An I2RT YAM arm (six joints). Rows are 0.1 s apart.
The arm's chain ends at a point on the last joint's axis. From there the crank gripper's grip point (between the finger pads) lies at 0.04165 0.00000 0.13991 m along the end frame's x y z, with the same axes.
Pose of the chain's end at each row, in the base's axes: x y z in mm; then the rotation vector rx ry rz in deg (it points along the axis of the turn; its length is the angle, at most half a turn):
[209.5 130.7 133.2 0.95 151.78 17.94]
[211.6 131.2 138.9 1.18 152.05 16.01]
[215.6 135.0 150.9 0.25 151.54 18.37]
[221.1 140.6 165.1 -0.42 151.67 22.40]
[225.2 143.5 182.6 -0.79 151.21 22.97]
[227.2 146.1 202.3 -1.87 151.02 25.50]
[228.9 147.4 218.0 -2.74 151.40 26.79]
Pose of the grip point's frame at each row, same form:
[236.1 163.8 -6.5 0.95 151.78 17.94]
[238.1 160.8 -1.6 1.18 152.05 16.01]
[242.5 168.9 11.5 0.25 151.54 18.37]
[245.9 181.6 27.2 -0.42 151.67 22.40]
[250.8 185.5 45.2 -0.79 151.21 22.97]
[251.8 192.5 66.1 -1.87 151.02 25.50]
[251.6 195.8 82.2 -2.74 151.40 26.79]

